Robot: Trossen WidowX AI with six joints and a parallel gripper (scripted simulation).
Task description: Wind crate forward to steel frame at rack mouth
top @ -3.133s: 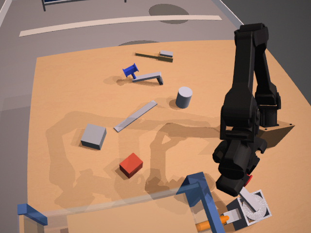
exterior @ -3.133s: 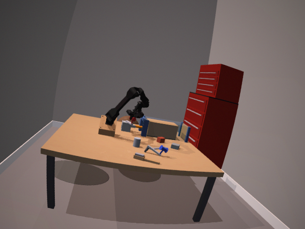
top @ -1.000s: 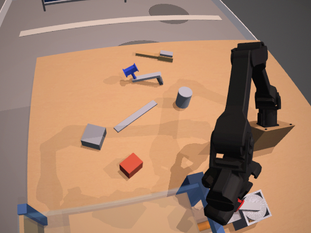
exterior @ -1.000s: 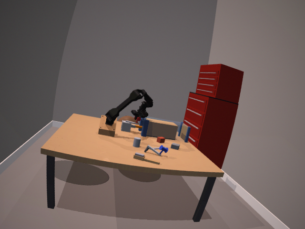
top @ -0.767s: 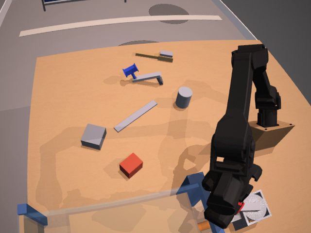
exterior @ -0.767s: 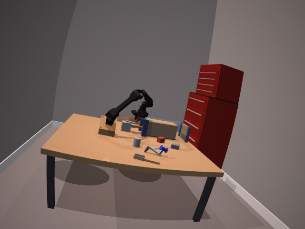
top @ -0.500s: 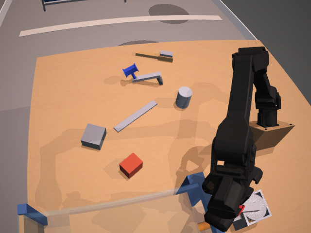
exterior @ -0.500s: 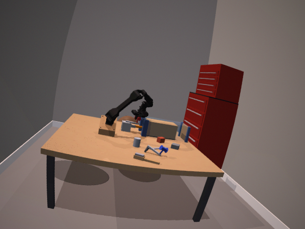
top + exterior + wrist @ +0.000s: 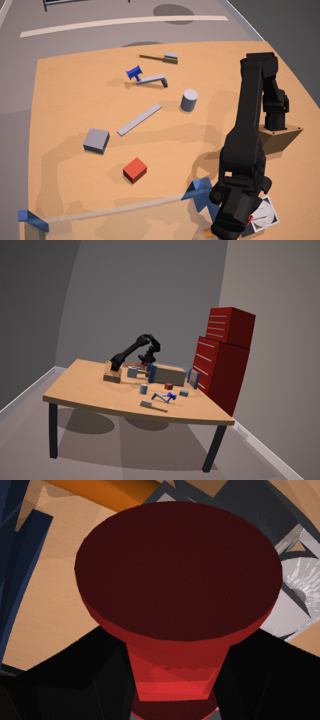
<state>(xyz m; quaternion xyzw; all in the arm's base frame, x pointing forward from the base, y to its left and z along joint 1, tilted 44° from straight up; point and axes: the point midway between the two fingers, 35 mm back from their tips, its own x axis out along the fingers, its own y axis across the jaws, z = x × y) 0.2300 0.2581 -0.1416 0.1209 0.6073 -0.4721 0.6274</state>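
Right now my gripper tip is 3 cm past the red-gripped winch handle, 3 cm above it and 2 cm to the left of it. The rest, counted from my gripper tip: blue steel frame (7 cm ahead, 2 cm below, 1 cm to the left); red knob (1 cm to the right, 1 cm ahead); grey winch (10 cm below, 10 cm behind, 3 cm to the right).
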